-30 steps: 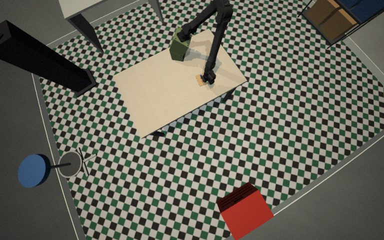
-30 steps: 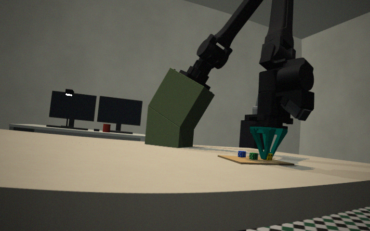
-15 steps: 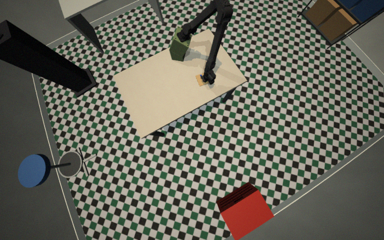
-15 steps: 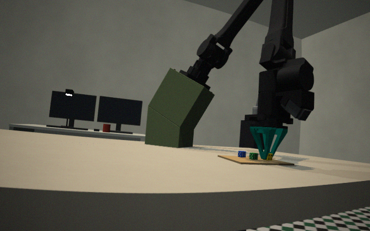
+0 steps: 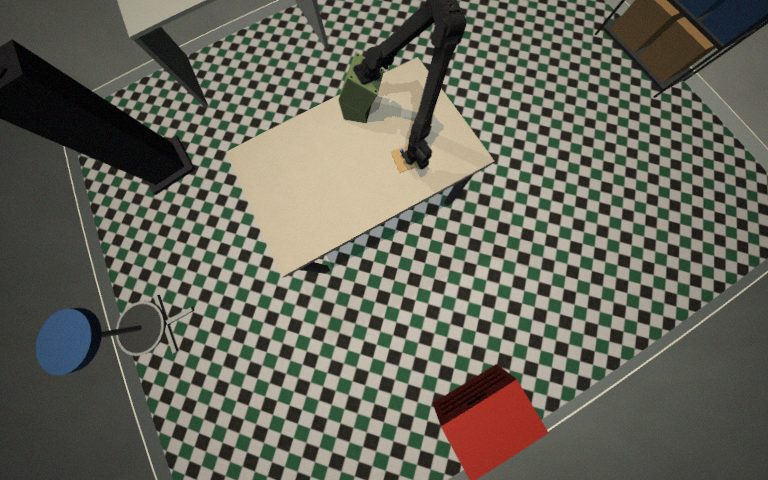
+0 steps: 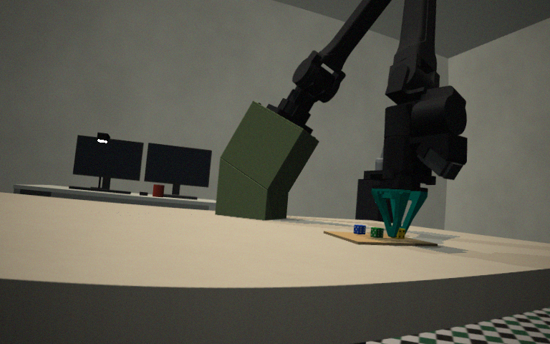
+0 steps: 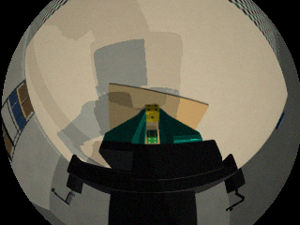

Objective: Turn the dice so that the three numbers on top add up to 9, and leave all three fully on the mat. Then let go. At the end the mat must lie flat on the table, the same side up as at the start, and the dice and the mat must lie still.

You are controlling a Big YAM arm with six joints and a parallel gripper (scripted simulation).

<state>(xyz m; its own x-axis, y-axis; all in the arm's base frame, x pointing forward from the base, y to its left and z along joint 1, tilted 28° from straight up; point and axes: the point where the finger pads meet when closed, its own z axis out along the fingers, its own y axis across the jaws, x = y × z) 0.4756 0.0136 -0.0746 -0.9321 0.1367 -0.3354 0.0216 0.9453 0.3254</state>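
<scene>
Now: the yellow die right at my hand. The rest, counted from my hand: blue die (9 cm behind, 1 cm below); then green die (4 cm behind, 1 cm below); then mat (4 cm behind, 2 cm below).
</scene>
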